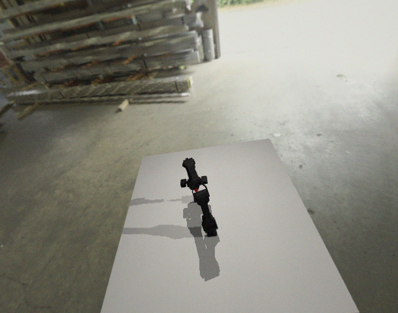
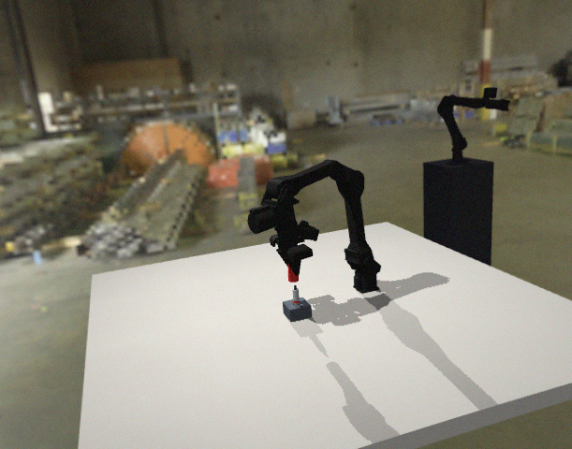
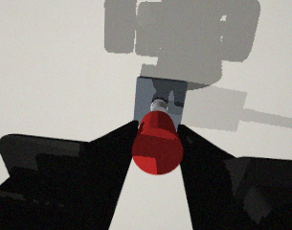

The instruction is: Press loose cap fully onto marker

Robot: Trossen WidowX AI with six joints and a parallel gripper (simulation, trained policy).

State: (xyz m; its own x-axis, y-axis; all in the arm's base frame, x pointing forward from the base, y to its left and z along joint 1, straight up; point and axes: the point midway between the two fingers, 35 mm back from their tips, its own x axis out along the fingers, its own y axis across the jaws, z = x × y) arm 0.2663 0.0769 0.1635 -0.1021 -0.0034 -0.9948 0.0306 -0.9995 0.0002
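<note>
Now: gripper tip 110 mm above the holder block. Also, from my gripper tip: red cap 10 mm ahead.
</note>
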